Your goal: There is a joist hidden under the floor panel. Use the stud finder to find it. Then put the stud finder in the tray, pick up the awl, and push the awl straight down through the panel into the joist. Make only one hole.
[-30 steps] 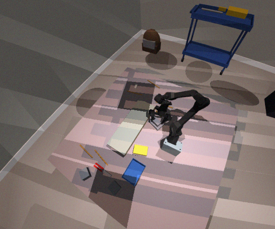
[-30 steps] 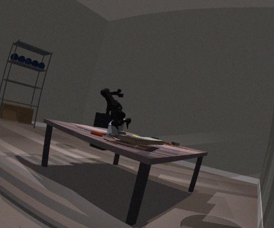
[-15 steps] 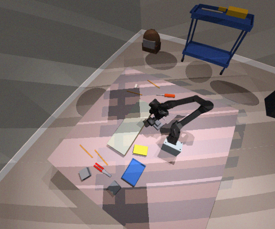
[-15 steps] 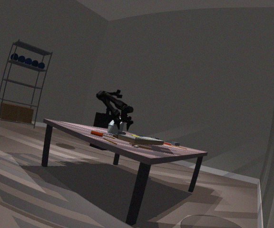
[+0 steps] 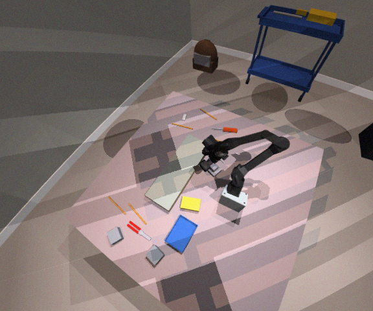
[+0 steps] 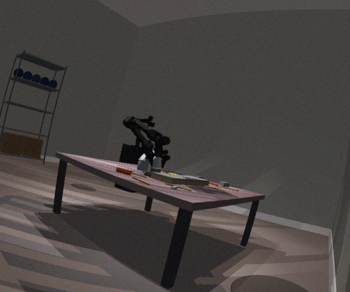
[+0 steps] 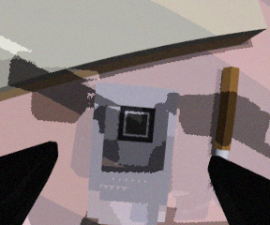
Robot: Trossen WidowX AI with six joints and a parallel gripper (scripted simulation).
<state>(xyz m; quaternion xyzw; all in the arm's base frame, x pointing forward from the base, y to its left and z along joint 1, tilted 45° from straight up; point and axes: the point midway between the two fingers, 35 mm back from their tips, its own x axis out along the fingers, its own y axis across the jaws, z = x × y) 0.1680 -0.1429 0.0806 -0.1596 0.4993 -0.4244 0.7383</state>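
The stud finder is 30 mm below my gripper tip. The rest, counted from my gripper tip: yellow block (280 mm to the left, 50 mm below, 20 mm ahead); awl (80 mm to the right, 60 mm below, 40 mm behind); blue tray (450 mm to the left, 60 mm below, 10 mm ahead).
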